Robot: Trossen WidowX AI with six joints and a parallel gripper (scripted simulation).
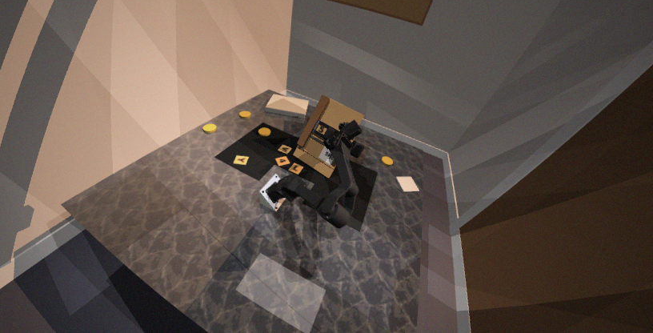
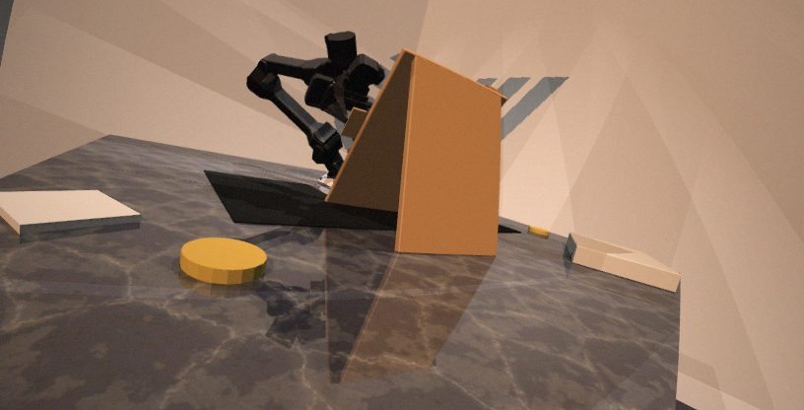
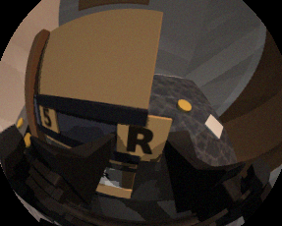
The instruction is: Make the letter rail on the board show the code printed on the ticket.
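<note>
My gripper tip is 40 mm past the white ticket, 70 mm to the right of it and 80 mm above it. From my gripper tip the other things lie so: black mat: 150 mm behind, 170 mm to the left, 170 mm below; then pale flat box: 310 mm ahead, 570 mm to the left, 150 mm below; then pale card: 110 mm ahead, 370 mm to the right, 160 mm below.
</note>
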